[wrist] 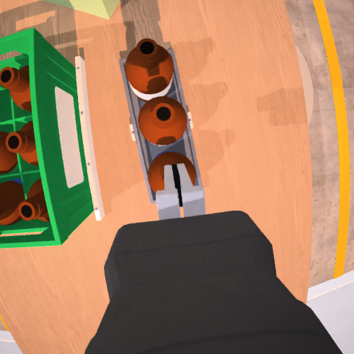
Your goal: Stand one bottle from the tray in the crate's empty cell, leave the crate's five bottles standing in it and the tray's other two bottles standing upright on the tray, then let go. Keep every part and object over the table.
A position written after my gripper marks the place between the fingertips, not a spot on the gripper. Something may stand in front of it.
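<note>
White strip (82, 96) visible. Bottle (149, 67). Bottle (162, 120). Bottle (155, 174). My gripper (175, 176) visible too.
</note>
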